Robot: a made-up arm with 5 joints. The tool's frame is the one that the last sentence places.
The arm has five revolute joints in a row. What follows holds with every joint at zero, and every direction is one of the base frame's. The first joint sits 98 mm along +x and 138 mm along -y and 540 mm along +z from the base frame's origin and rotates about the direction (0.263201, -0.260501, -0.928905), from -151.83 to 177.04 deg. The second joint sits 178 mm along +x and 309 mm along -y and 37 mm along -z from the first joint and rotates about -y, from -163.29 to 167.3 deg. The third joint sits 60 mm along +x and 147 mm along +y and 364 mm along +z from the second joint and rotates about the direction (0.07, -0.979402, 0.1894), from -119.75 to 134.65 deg. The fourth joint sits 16 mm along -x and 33 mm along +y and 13 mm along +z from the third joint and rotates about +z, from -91.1 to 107.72 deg. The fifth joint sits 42 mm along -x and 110 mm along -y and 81 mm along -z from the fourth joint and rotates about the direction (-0.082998, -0.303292, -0.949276), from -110.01 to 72.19 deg. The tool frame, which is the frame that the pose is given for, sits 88 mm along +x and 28 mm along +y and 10 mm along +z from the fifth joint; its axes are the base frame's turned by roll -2.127, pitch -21.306 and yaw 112.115 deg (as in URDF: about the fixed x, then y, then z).
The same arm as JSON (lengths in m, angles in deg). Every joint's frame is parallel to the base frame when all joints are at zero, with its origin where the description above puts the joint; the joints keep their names.
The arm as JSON. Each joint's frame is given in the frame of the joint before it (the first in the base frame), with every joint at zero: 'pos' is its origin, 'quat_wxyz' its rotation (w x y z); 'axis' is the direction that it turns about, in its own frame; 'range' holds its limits. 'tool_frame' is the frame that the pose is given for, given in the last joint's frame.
{"length_unit": "m", "angle_unit": "deg", "joints": [{"joint": "joint 1", "pos": [0.098, -0.138, 0.54], "quat_wxyz": [1.0, 0.0, 0.0, 0.0], "axis": [0.263201, -0.260501, -0.928905], "range": [-151.83, 177.04]}, {"joint": "joint 2", "pos": [0.178, -0.309, -0.037], "quat_wxyz": [1.0, 0.0, 0.0, 0.0], "axis": "-y", "range": [-163.29, 167.3]}, {"joint": "joint 3", "pos": [0.06, 0.147, 0.364], "quat_wxyz": [1.0, 0.0, 0.0, 0.0], "axis": [0.07, -0.979402, 0.1894], "range": [-119.75, 134.65]}, {"joint": "joint 4", "pos": [-0.016, 0.033, 0.013], "quat_wxyz": [1.0, 0.0, 0.0, 0.0], "axis": "+z", "range": [-91.1, 107.72]}, {"joint": "joint 5", "pos": [-0.042, -0.11, -0.081], "quat_wxyz": [1.0, 0.0, 0.0, 0.0], "axis": [-0.082998, -0.303292, -0.949276], "range": [-110.01, 72.19]}], "tool_frame": {"pos": [0.088, 0.028, 0.01], "quat_wxyz": [0.551489, 0.143149, -0.118333, 0.813244]}}
